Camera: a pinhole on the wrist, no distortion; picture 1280 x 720 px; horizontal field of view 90.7 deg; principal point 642.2 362.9 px. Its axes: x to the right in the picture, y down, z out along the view. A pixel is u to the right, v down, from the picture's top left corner.
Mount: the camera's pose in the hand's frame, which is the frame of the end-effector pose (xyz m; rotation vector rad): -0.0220 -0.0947 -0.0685 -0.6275 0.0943 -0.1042
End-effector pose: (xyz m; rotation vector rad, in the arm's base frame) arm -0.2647 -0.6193 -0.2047 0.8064 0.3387 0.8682
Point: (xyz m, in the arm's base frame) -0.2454 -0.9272 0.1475
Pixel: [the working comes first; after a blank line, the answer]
In the camera's frame: -0.2437 -0.1018 0.4836

324 230
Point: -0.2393 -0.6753 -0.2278
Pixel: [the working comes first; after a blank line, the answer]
In the camera's frame: -0.0180 -0.0225 0.1001

529 221
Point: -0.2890 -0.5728 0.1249
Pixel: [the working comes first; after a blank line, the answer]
In the camera's frame: -0.0019 0.1553 0.4249

639 594
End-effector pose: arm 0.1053 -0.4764 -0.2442 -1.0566 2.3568 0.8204
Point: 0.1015 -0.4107 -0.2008
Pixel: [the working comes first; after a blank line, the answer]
In the camera's frame: -0.0581 0.0691 0.1457

390 663
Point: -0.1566 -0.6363 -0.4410
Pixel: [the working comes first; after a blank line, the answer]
In the camera's frame: 0.3572 0.1016 0.1864

outside the picture
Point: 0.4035 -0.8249 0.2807
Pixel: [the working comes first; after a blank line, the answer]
In the camera's frame: -0.2407 0.1631 -0.5269

behind the camera
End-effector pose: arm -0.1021 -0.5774 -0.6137 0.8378 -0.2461 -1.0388
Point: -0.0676 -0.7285 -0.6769
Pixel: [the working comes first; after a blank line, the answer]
In the camera's frame: 0.1675 -0.0066 0.1082

outside the picture
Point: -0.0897 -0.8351 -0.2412
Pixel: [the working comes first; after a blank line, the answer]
In the camera's frame: 0.1061 -0.0008 0.5530

764 362
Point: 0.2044 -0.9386 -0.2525
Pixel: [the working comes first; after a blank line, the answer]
In the camera's frame: 0.3297 0.2152 0.5802

1001 597
